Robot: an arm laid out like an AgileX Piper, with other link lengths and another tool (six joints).
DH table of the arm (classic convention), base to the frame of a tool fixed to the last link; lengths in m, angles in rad. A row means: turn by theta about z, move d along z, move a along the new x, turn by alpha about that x. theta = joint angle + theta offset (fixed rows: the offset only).
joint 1: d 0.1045; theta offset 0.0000; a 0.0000; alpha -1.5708
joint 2: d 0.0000; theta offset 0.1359; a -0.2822; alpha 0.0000
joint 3: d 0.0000; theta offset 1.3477; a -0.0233; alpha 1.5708
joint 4: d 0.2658; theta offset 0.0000; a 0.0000; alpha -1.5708
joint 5: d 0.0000; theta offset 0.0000; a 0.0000; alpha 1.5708
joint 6: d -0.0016; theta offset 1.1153; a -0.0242; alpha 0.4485
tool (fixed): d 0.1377; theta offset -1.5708; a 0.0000; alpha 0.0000
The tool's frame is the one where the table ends.
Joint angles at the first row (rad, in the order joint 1, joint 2, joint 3, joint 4, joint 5, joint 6):
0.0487, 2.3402, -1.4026, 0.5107, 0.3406, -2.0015
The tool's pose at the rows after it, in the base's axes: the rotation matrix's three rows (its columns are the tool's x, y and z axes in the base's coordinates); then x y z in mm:
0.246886 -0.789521 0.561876; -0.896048 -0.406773 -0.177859; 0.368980 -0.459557 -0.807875; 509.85 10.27 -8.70
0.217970 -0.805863 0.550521; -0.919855 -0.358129 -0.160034; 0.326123 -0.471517 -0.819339; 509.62 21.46 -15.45
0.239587 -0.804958 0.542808; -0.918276 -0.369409 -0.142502; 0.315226 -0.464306 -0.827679; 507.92 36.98 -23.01
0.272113 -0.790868 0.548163; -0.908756 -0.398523 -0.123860; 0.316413 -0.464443 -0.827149; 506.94 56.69 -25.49
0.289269 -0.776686 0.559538; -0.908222 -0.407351 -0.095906; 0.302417 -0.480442 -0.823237; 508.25 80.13 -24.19
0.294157 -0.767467 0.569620; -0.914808 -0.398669 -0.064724; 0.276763 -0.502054 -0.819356; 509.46 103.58 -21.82
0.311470 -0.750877 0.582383; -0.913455 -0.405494 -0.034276; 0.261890 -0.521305 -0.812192; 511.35 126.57 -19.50
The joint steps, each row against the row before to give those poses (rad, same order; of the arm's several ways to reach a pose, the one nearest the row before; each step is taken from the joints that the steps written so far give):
0.0123, 0.0107, -0.0004, 0.1421, 0.0011, -0.1123
0.0237, 0.0179, -0.0106, 0.0747, -0.0049, -0.0008
0.0309, 0.0175, -0.0055, 0.0154, 0.0000, 0.0000
0.0395, 0.0087, -0.0057, 0.0021, -0.0048, 0.0000
0.0455, 0.0079, -0.0198, 0.0282, -0.0028, 0.0000
0.0447, 0.0079, -0.0245, 0.0457, -0.0022, 0.0000
0.0417, 0.0121, -0.0314, 0.0248, 0.0000, 0.0000

